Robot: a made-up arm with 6 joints.
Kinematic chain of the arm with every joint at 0, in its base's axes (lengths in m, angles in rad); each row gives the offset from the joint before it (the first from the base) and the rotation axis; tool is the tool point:
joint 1: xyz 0 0 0.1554 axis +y
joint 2: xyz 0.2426 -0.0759 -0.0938 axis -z
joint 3: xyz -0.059 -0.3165 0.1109 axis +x
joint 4: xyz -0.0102 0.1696 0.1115 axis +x
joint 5: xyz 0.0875 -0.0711 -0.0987 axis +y
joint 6: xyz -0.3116 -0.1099 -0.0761 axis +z
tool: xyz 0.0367 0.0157 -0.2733
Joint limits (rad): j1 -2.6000..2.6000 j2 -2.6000..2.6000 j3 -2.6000..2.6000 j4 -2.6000..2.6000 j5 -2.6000..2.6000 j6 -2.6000..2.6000
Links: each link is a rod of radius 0.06 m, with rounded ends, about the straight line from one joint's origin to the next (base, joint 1, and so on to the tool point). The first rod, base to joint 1, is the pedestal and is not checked.
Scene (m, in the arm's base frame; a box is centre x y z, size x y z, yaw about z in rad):
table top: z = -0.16
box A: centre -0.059 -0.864 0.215 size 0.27 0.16 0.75 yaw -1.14
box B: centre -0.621 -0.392 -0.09 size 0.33 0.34 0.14 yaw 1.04
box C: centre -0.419 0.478 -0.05 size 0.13 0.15 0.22 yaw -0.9
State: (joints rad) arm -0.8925 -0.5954 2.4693 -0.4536 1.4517 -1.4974
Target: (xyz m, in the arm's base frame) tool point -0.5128 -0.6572 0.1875
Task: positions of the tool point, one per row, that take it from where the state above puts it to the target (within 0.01 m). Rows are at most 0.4 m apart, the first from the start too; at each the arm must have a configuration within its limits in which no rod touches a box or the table.
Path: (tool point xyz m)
1: 0.3502 -0.8356 0.3282
2: 0.3140 -0.8848 0.4749
3: 0.2490 -0.8678 0.6311
4: 0.1858 -0.7777 0.7705
5: 0.1540 -0.6283 0.8697
6: -0.1873 -0.6888 0.7571
7: -0.4268 -0.6968 0.5057
8: -0.5128 -0.6572 0.1875

